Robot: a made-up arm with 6 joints.
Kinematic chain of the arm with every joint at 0, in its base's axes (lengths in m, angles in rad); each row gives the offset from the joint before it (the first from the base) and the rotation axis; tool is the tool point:
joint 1: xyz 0 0 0.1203 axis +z
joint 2: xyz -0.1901 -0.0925 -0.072 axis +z
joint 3: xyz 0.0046 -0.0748 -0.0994 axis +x
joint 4: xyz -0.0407 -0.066 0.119 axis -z
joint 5: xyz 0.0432 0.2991 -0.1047 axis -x
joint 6: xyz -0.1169 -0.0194 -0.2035 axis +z
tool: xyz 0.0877 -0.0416 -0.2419
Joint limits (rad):
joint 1: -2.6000..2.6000
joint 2: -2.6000..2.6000
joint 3: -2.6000..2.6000
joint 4: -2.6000..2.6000
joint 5: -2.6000..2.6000
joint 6: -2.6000..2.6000
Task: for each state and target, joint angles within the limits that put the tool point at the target. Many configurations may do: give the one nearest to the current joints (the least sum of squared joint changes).
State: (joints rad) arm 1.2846 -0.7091 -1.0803 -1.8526 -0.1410 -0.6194
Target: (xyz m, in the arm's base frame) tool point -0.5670 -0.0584 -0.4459
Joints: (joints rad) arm 0.6507 -1.4556 -0.4586 -1.3199 -0.4216 -0.4682
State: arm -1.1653 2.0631 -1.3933 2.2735 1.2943 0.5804
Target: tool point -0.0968 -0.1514 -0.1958
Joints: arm -1.1799 1.7033 -0.8062 2.3426 0.9379 0.6645
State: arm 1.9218 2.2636 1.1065 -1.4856 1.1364 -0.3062
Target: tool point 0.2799 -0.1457 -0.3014
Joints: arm 2.0784 2.3105 0.8669 -1.4548 0.6086 -0.3107
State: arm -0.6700 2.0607 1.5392 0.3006 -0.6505 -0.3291
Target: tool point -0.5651 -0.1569 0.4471
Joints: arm -0.4725 1.8570 1.2723 -0.2627 -1.2134 -0.4189
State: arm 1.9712 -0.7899 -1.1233 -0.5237 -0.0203 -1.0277
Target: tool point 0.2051 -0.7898 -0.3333
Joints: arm 1.6879 -0.7321 -1.3298 -0.8588 -0.6557 -1.1398
